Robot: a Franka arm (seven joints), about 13 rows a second.
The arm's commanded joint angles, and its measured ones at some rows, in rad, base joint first. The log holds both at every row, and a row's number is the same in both.
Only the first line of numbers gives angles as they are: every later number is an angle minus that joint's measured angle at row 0.
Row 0, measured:
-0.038, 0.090, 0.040, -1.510, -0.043, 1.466, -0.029
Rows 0 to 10, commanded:
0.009, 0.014, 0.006, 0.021, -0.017, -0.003, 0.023
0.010, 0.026, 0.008, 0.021, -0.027, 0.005, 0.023
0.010, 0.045, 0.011, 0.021, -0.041, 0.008, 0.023
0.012, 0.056, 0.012, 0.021, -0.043, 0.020, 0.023
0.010, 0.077, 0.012, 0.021, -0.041, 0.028, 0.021
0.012, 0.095, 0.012, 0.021, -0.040, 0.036, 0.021
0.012, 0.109, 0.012, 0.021, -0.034, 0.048, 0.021
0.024, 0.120, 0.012, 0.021, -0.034, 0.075, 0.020
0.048, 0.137, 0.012, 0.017, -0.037, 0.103, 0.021
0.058, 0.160, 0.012, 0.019, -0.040, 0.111, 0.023
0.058, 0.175, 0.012, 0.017, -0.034, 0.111, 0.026
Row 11, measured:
0.042, 0.141, 0.012, -0.001, -0.017, 0.106, 0.001
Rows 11 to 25, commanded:
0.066, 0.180, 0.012, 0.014, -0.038, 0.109, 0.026
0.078, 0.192, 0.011, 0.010, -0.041, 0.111, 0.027
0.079, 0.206, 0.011, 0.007, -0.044, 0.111, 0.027
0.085, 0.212, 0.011, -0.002, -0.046, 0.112, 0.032
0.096, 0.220, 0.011, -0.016, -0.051, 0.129, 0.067
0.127, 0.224, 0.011, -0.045, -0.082, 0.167, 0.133
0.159, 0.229, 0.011, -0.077, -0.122, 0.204, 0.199
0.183, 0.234, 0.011, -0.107, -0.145, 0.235, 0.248
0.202, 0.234, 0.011, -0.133, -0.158, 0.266, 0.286
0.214, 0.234, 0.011, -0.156, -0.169, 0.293, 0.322
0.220, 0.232, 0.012, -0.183, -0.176, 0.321, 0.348
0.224, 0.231, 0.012, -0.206, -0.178, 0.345, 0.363
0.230, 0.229, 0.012, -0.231, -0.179, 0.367, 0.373
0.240, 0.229, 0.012, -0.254, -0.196, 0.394, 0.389
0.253, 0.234, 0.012, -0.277, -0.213, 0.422, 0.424
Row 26, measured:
0.231, 0.254, 0.014, -0.214, -0.167, 0.369, 0.355
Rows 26 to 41, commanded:
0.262, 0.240, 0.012, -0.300, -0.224, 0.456, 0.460
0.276, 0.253, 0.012, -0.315, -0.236, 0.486, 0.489
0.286, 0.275, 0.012, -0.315, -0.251, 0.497, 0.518
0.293, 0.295, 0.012, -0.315, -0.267, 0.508, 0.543
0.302, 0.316, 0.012, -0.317, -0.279, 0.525, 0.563
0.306, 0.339, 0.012, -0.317, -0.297, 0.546, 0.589
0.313, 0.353, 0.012, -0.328, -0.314, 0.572, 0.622
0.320, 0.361, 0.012, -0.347, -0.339, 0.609, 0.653
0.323, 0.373, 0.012, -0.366, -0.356, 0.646, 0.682
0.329, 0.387, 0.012, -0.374, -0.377, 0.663, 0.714
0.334, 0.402, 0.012, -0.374, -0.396, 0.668, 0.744
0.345, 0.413, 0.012, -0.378, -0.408, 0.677, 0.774
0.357, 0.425, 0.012, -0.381, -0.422, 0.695, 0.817
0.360, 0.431, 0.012, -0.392, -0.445, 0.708, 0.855
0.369, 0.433, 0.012, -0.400, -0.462, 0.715, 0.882
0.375, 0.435, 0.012, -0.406, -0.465, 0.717, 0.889
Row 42, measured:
0.360, 0.440, 0.015, -0.384, -0.427, 0.698, 0.829
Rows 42 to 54, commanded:
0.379, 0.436, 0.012, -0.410, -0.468, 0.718, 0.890
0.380, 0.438, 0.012, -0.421, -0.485, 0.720, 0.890
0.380, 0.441, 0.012, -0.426, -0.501, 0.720, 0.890
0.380, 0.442, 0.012, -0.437, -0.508, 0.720, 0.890
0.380, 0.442, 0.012, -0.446, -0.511, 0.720, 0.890
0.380, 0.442, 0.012, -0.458, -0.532, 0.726, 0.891
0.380, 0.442, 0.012, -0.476, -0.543, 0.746, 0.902
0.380, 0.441, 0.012, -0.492, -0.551, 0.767, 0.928
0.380, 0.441, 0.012, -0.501, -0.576, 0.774, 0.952
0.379, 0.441, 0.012, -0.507, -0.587, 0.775, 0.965
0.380, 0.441, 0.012, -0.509, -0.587, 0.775, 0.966
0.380, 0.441, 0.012, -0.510, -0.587, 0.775, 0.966
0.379, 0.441, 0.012, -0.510, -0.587, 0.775, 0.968
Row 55, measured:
0.376, 0.454, 0.014, -0.491, -0.552, 0.761, 0.924
